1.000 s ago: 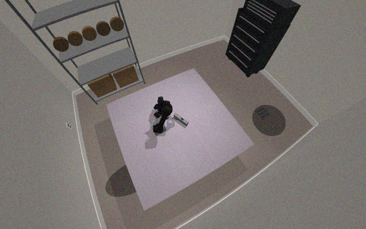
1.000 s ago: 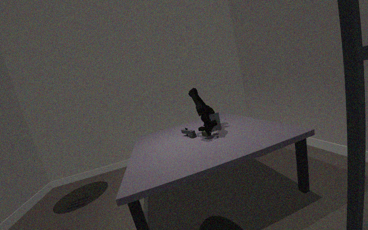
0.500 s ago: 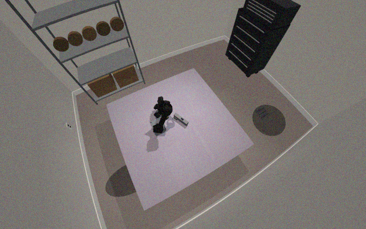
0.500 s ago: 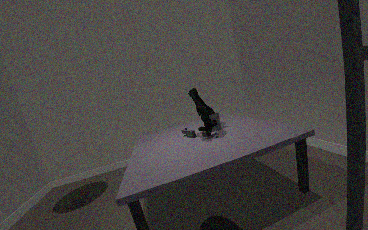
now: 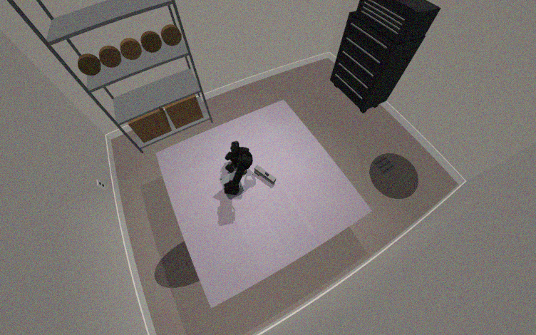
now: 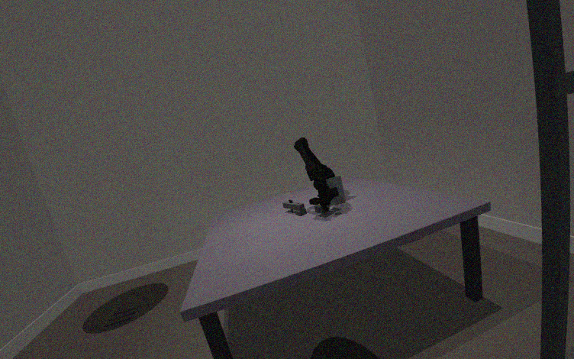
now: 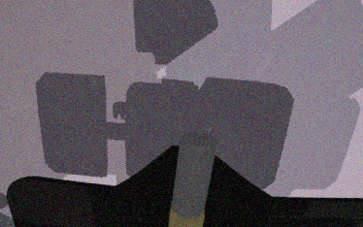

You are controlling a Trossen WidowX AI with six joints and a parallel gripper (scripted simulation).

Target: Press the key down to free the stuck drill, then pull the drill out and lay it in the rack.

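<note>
Right now my gripper tip is 4 cm to the left of the drill, 3 cm below it and 1 cm short of it. From my gripper tip the other things lie so: olive-grey block: 5 cm to the right, 2 cm ahead, 1 cm above; then drill sleeve: 17 cm to the right, 15 cm ahead, 3 cm above.
</note>
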